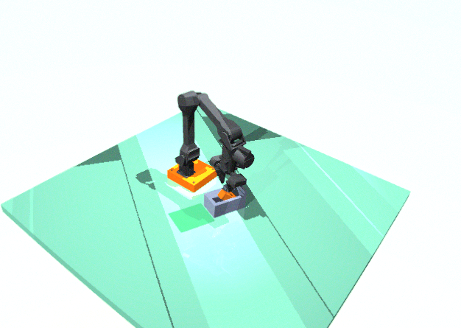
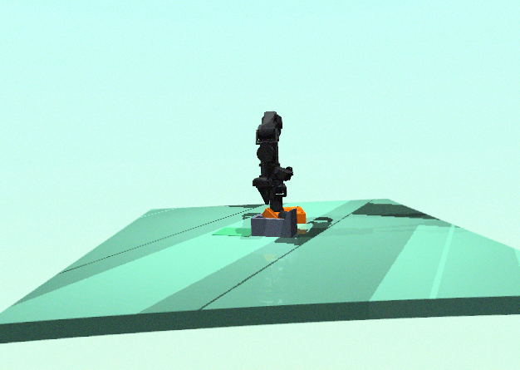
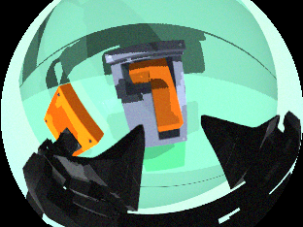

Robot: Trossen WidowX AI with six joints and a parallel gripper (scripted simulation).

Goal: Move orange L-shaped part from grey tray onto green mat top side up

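Now: gripper tip 70 mm above the orange L-shaped part and 40 mm to the right of it. Round my gripper tip: green mat (130 mm to the right, 130 mm below, 60 mm behind).
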